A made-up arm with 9 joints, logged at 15 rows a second.
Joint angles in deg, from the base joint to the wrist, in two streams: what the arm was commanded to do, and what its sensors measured. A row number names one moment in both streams.
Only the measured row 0 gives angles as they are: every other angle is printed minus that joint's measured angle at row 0.
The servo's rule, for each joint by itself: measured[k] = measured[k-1] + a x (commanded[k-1-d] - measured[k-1]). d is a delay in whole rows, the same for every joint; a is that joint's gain. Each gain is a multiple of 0.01, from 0.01 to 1. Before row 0 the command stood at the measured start. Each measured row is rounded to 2 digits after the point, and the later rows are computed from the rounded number. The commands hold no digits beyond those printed.
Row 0, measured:
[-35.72, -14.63, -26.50, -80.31, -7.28, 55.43, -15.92, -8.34, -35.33]
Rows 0 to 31, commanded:
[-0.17, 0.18, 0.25, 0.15, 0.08, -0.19, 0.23, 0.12, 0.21]
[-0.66, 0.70, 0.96, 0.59, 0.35, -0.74, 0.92, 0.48, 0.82]
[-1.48, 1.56, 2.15, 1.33, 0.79, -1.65, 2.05, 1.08, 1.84]
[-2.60, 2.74, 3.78, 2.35, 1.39, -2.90, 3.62, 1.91, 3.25]
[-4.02, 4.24, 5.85, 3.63, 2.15, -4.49, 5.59, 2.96, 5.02]
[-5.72, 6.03, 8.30, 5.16, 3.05, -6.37, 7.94, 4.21, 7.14]
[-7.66, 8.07, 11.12, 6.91, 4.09, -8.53, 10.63, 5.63, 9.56]
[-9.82, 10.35, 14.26, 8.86, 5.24, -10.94, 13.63, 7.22, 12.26]
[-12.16, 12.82, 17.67, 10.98, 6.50, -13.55, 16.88, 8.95, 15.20]
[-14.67, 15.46, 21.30, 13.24, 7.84, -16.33, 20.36, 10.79, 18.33]
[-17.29, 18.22, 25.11, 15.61, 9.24, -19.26, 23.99, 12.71, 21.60]
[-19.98, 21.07, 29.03, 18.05, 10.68, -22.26, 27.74, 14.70, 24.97]
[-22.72, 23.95, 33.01, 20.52, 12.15, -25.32, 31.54, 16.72, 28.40]
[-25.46, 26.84, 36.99, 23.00, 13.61, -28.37, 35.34, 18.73, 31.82]
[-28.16, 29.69, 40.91, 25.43, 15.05, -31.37, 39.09, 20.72, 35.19]
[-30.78, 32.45, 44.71, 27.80, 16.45, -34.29, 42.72, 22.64, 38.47]
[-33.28, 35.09, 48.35, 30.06, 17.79, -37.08, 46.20, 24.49, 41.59]
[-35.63, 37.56, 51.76, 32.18, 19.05, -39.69, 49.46, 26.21, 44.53]
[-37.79, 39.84, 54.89, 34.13, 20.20, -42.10, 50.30, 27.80, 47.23]
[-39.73, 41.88, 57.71, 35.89, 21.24, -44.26, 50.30, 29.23, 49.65]
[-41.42, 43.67, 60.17, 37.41, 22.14, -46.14, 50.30, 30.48, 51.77]
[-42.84, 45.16, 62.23, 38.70, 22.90, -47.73, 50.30, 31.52, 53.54]
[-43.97, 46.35, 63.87, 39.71, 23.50, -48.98, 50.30, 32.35, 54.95]
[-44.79, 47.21, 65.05, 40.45, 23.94, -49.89, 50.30, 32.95, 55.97]
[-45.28, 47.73, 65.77, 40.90, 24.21, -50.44, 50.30, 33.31, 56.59]
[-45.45, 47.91, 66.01, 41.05, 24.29, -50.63, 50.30, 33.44, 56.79]
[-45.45, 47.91, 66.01, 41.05, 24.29, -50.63, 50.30, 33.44, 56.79]
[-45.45, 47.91, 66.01, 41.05, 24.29, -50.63, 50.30, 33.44, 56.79]
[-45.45, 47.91, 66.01, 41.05, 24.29, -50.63, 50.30, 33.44, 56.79]
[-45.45, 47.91, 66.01, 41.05, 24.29, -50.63, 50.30, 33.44, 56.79]
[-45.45, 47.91, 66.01, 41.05, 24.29, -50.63, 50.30, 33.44, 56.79]
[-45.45, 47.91, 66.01, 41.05, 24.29, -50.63, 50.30, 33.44, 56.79]
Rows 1 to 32, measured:
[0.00, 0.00, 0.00, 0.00, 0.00, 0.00, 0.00, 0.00, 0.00]
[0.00, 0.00, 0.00, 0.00, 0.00, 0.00, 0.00, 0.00, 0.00]
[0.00, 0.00, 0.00, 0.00, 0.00, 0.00, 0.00, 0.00, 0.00]
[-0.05, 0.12, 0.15, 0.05, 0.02, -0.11, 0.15, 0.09, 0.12]
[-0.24, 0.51, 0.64, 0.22, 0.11, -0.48, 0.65, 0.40, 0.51]
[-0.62, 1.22, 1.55, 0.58, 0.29, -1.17, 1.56, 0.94, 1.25]
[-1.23, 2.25, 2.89, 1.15, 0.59, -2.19, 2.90, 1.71, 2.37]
[-2.09, 3.60, 4.67, 1.94, 1.01, -3.55, 4.65, 2.70, 3.85]
[-3.22, 5.25, 6.85, 2.97, 1.56, -5.21, 6.79, 3.89, 5.69]
[-4.60, 7.17, 9.41, 4.23, 2.24, -7.17, 9.29, 5.26, 7.86]
[-6.22, 9.33, 12.32, 5.71, 3.05, -9.39, 12.11, 6.81, 10.32]
[-8.06, 11.70, 15.53, 7.40, 3.98, -11.84, 15.21, 8.50, 13.05]
[-10.11, 14.26, 18.99, 9.27, 5.02, -14.49, 18.56, 10.31, 16.01]
[-12.34, 16.95, 22.66, 11.30, 6.16, -17.30, 22.09, 12.21, 19.14]
[-14.71, 19.75, 26.48, 13.46, 7.38, -20.23, 25.76, 14.18, 22.40]
[-17.19, 22.61, 30.40, 15.72, 8.67, -23.23, 29.52, 16.19, 25.76]
[-19.75, 25.49, 34.35, 18.05, 10.00, -26.26, 33.30, 18.20, 29.15]
[-22.36, 28.35, 38.29, 20.41, 11.36, -29.27, 37.06, 20.19, 32.53]
[-24.97, 31.14, 42.14, 22.77, 12.73, -32.23, 40.74, 22.13, 35.86]
[-27.55, 33.83, 45.87, 25.10, 14.10, -35.09, 44.29, 23.99, 39.07]
[-30.05, 36.37, 49.40, 27.37, 15.44, -37.80, 47.65, 25.74, 42.13]
[-32.45, 38.73, 52.69, 29.53, 16.73, -40.34, 49.37, 27.37, 44.99]
[-34.71, 40.87, 55.70, 31.57, 17.95, -42.65, 49.97, 28.84, 47.60]
[-36.79, 42.77, 58.38, 33.44, 19.08, -44.71, 50.18, 30.14, 49.94]
[-38.67, 44.40, 60.69, 35.12, 20.11, -46.49, 50.26, 31.23, 51.96]
[-40.31, 45.73, 62.60, 36.59, 21.03, -47.96, 50.29, 32.11, 53.63]
[-41.70, 46.74, 64.07, 37.83, 21.82, -49.10, 50.30, 32.77, 54.94]
[-42.81, 47.41, 65.09, 38.81, 22.47, -49.89, 50.30, 33.20, 55.86]
[-43.63, 47.75, 65.64, 39.53, 22.96, -50.33, 50.30, 33.39, 56.38]
[-44.19, 47.86, 65.86, 40.02, 23.32, -50.51, 50.30, 33.43, 56.61]
[-44.58, 47.89, 65.95, 40.35, 23.58, -50.58, 50.30, 33.44, 56.71]
[-44.85, 47.90, 65.99, 40.57, 23.77, -50.61, 50.30, 33.44, 56.75]
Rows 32 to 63, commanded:
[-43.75, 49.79, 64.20, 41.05, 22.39, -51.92, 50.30, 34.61, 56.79]
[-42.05, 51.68, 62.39, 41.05, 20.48, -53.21, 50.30, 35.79, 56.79]
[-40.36, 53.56, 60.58, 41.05, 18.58, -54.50, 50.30, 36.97, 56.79]
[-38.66, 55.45, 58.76, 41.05, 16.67, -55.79, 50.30, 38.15, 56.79]
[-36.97, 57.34, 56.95, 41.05, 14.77, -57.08, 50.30, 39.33, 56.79]
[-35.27, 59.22, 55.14, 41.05, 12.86, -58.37, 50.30, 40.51, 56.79]
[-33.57, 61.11, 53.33, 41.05, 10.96, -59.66, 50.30, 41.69, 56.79]
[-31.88, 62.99, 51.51, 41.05, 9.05, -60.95, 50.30, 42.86, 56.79]
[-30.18, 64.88, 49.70, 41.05, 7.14, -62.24, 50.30, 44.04, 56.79]
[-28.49, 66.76, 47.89, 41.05, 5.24, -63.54, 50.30, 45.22, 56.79]
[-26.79, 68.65, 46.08, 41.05, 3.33, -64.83, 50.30, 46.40, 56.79]
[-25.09, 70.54, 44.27, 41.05, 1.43, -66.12, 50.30, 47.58, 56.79]
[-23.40, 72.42, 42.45, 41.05, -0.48, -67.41, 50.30, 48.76, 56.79]
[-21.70, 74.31, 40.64, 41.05, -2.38, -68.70, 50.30, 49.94, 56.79]
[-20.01, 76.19, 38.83, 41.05, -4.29, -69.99, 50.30, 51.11, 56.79]
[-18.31, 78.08, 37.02, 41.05, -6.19, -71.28, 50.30, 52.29, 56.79]
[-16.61, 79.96, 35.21, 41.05, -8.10, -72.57, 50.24, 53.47, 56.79]
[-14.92, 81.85, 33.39, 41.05, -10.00, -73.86, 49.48, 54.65, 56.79]
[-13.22, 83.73, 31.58, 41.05, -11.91, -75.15, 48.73, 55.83, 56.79]
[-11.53, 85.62, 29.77, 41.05, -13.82, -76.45, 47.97, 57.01, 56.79]
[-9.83, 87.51, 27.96, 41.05, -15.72, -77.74, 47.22, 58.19, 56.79]
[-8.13, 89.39, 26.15, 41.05, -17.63, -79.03, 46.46, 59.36, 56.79]
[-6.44, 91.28, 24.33, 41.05, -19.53, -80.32, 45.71, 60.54, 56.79]
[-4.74, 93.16, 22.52, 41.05, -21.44, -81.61, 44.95, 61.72, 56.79]
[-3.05, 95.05, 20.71, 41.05, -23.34, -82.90, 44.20, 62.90, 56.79]
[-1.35, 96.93, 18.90, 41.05, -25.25, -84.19, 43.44, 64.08, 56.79]
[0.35, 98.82, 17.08, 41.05, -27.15, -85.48, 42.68, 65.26, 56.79]
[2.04, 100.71, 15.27, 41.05, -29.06, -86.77, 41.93, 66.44, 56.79]
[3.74, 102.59, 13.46, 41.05, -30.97, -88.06, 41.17, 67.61, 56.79]
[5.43, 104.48, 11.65, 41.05, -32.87, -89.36, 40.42, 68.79, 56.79]
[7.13, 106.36, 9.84, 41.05, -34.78, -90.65, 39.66, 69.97, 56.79]
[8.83, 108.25, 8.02, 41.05, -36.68, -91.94, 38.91, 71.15, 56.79]
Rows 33 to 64, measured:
[-45.04, 47.91, 66.00, 40.72, 23.91, -50.62, 50.30, 33.44, 56.77]
[-45.17, 47.91, 66.01, 40.83, 24.01, -50.63, 50.30, 33.44, 56.78]
[-45.26, 47.91, 66.01, 40.90, 24.09, -50.63, 50.30, 33.44, 56.79]
[-44.79, 49.19, 64.92, 40.95, 23.63, -51.39, 50.30, 34.36, 56.79]
[-43.94, 50.88, 63.40, 40.98, 22.78, -52.46, 50.30, 35.49, 56.79]
[-42.83, 52.70, 61.71, 41.00, 21.65, -53.66, 50.30, 36.66, 56.79]
[-41.54, 54.57, 59.94, 41.02, 20.31, -54.92, 50.30, 37.84, 56.79]
[-40.12, 56.45, 58.15, 41.03, 18.81, -56.19, 50.30, 39.02, 56.79]
[-38.62, 58.33, 56.34, 41.04, 17.20, -57.48, 50.30, 40.20, 56.79]
[-37.05, 60.22, 54.53, 41.04, 15.52, -58.77, 50.30, 41.38, 56.79]
[-35.45, 62.10, 52.72, 41.04, 13.77, -60.06, 50.30, 42.55, 56.79]
[-33.82, 63.99, 50.91, 41.04, 11.98, -61.35, 50.30, 43.73, 56.79]
[-32.17, 65.87, 49.10, 41.04, 10.16, -62.64, 50.30, 44.91, 56.79]
[-30.50, 67.76, 47.29, 41.04, 8.32, -63.93, 50.30, 46.09, 56.79]
[-28.82, 69.65, 45.48, 41.04, 6.46, -65.22, 50.30, 47.27, 56.79]
[-27.14, 71.53, 43.66, 41.04, 4.59, -66.51, 50.30, 48.45, 56.79]
[-25.45, 73.42, 41.85, 41.04, 2.71, -67.80, 50.30, 49.63, 56.79]
[-23.76, 75.30, 40.04, 41.04, 0.82, -69.09, 50.30, 50.80, 56.79]
[-22.07, 77.19, 38.23, 41.04, -1.07, -70.38, 50.30, 51.98, 56.79]
[-20.38, 79.07, 36.42, 41.04, -2.97, -71.67, 50.26, 53.16, 56.79]
[-18.69, 80.96, 34.60, 41.04, -4.87, -72.96, 49.75, 54.34, 56.79]
[-16.99, 82.84, 32.79, 41.04, -6.77, -74.25, 49.09, 55.52, 56.79]
[-15.30, 84.73, 30.98, 41.04, -8.67, -75.55, 48.36, 56.70, 56.79]
[-13.60, 86.62, 29.17, 41.04, -10.57, -76.84, 47.62, 57.88, 56.79]
[-11.90, 88.50, 27.36, 41.04, -12.48, -78.13, 46.87, 59.05, 56.79]
[-10.21, 90.39, 25.54, 41.04, -14.38, -79.42, 46.12, 60.23, 56.79]
[-8.51, 92.27, 23.73, 41.04, -16.29, -80.71, 45.36, 61.41, 56.79]
[-6.82, 94.16, 21.92, 41.04, -18.19, -82.00, 44.61, 62.59, 56.79]
[-5.12, 96.04, 20.11, 41.04, -20.10, -83.29, 43.85, 63.77, 56.79]
[-3.42, 97.93, 18.29, 41.04, -22.00, -84.58, 43.09, 64.95, 56.79]
[-1.73, 99.82, 16.48, 41.04, -23.91, -85.87, 42.34, 66.13, 56.79]
[-0.03, 101.70, 14.67, 41.04, -25.82, -87.16, 41.58, 67.30, 56.79]

